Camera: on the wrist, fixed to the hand. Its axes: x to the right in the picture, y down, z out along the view.
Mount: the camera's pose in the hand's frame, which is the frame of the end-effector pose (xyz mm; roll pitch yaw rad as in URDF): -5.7 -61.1 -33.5 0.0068 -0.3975 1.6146
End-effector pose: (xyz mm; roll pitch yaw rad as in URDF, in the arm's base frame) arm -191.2 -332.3 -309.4 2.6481 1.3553 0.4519
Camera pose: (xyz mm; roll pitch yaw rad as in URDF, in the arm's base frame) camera -222.2 -269.9 -303.7 1.8094 -0.0599 -1.0341
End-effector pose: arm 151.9 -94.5 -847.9 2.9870 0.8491 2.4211
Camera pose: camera 98.1 -134.5 -828.0 2.2977 0.1290 0.6397
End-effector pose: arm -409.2 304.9 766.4 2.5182 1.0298 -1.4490
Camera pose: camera -341.8 323.4 766.9 2.1270 -0.1503 -2.8462
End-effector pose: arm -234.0 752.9 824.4 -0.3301 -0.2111 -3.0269
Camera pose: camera -238.8 821.5 811.6 -0.1903 -0.0577 -1.4023
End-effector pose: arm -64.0 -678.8 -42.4 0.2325 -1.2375 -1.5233
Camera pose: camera -113.7 -723.5 -63.1 -1.2762 -0.1551 0.6621
